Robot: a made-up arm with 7 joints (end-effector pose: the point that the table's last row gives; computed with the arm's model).
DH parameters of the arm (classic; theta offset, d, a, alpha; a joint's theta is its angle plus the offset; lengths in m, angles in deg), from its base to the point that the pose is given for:
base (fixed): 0 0.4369 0.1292 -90
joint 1: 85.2 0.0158 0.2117 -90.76
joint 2: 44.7 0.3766 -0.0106 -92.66
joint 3: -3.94 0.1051 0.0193 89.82
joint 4: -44.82 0.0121 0.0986 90
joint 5: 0 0.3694 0.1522 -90
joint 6: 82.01 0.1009 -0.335 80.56
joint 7: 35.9 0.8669 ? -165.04
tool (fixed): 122.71 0.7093 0 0
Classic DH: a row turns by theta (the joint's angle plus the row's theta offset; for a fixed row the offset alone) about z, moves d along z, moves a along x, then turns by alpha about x.
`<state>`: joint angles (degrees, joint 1 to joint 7).
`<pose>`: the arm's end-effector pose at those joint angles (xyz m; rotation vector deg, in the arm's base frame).
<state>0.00 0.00 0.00 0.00 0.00 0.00 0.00</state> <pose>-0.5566 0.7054 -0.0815 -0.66 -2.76 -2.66</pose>
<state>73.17 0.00 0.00 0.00 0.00 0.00 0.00</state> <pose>-0.5655 0.7054 0.9432 -2.25 70.39 -1.86</pose>
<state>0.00 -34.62 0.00 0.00 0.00 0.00 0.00</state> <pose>-0.5937 0.7222 0.3580 33.87 -1.43 -0.51</pose>
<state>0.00 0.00 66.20 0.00 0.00 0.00 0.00</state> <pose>-0.6192 0.3739 -0.4155 1.42 -49.67 44.03</pose>
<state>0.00 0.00 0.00 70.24 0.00 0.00 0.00</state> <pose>-0.5565 -0.1313 -0.5836 -70.87 -4.04 -0.63</pose>
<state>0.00 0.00 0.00 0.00 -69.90 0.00 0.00</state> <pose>-0.1195 0.7055 -0.2164 1.05 -72.65 -2.74</pose>
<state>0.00 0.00 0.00 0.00 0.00 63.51 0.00</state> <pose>-0.5565 0.3973 -0.3933 -64.14 -3.95 -0.85</pose>
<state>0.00 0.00 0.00 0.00 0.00 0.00 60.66</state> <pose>-0.4160 0.8427 -0.0858 -12.20 5.95 -61.58</pose>
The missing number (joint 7, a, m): 0.0658
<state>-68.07 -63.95 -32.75 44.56 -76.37 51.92 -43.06</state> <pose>0.6373 0.5275 -0.1756 -45.34 -100.79 -3.81</pose>
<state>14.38 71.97 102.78 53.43 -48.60 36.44 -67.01</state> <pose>0.2382 0.0747 -0.1566 77.39 69.56 -100.44</pose>
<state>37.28 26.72 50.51 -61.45 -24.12 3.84 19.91</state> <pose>-0.9091 0.5124 0.9608 41.68 16.62 6.15</pose>
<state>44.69 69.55 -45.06 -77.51 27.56 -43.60 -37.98</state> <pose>-0.0247 0.7312 0.5142 45.97 0.78 -30.84</pose>
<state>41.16 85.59 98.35 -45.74 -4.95 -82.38 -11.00</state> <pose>-0.4282 -0.1486 1.0823 66.31 110.53 37.43</pose>
